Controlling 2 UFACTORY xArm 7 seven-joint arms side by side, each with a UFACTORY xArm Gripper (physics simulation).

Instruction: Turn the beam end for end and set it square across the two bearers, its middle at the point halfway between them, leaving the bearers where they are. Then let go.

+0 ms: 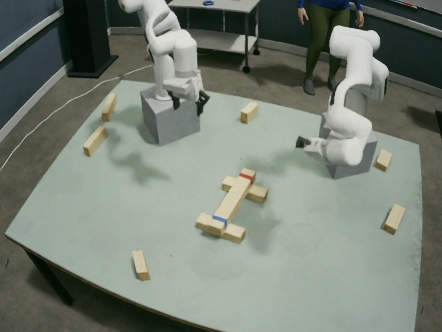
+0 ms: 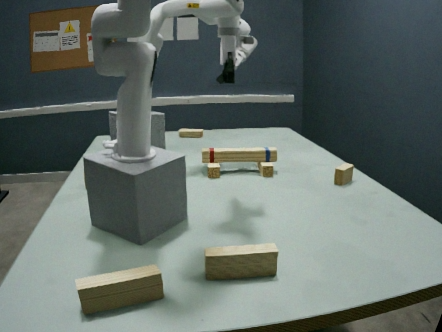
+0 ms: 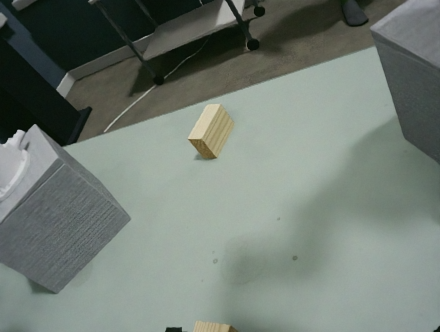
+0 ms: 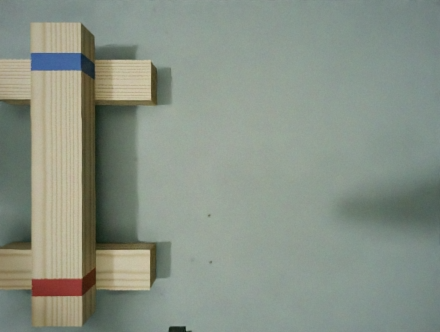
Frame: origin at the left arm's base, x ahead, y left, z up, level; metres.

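Seen in the pictures: left gripper, fingertip midpoint: (image 1: pixel 308 149) (image 2: pixel 221 77); right gripper, fingertip midpoint: (image 1: pixel 188 111) (image 2: pixel 228 82); right arm's base at its link origin: (image 2: pixel 133 155) (image 3: pixel 8 178).
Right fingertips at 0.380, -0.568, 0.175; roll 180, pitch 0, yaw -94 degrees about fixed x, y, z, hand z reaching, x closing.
A point is followed by its place in that frame, as x, y, z.
The beam (image 1: pixel 232 200) @[0.469, -0.373, -0.111] (image 2: pixel 240 155) @[0.452, -0.402, -0.130] (image 4: pixel 57 175) @[0.452, -0.378, -0.111] lies level across both bearers and looks square to them, with a short overhang at each end. Its red band is over the bearer (image 1: pixel 258 194) @[0.369, -0.305, -0.158] (image 2: pixel 213 170) @[0.338, -0.454, -0.172] (image 4: pixel 125 270) @[0.341, -0.427, -0.158] nearer the arms. Its blue band is over the other bearer (image 1: pixel 234 233) @[0.575, -0.324, -0.158] (image 2: pixel 267 170) @[0.548, -0.471, -0.176] (image 4: pixel 125 82) @[0.549, -0.443, -0.158]. My right gripper (image 1: pixel 189 106) @[0.380, -0.568, 0.175] is open and empty, raised well above the table near its base, away from the beam. My left gripper (image 1: pixel 299 142) (image 3: pixel 305 330) @[0.411, -0.135, 0.167] is open and empty, raised beyond the red end of the beam.
Loose wooden blocks lie around the table: one between the arm bases (image 1: pixel 249 112) @[-0.081, -0.496, -0.143] (image 3: pixel 212 130) @[-0.096, -0.491, -0.154], two near the right arm's base (image 1: pixel 95 141) (image 1: pixel 109 107), two near the left arm's base (image 1: pixel 384 160) (image 1: pixel 394 218), and one near the front edge (image 1: pixel 141 265) @[0.849, -0.562, -0.139] (image 2: pixel 343 174) @[0.812, -0.620, -0.157].
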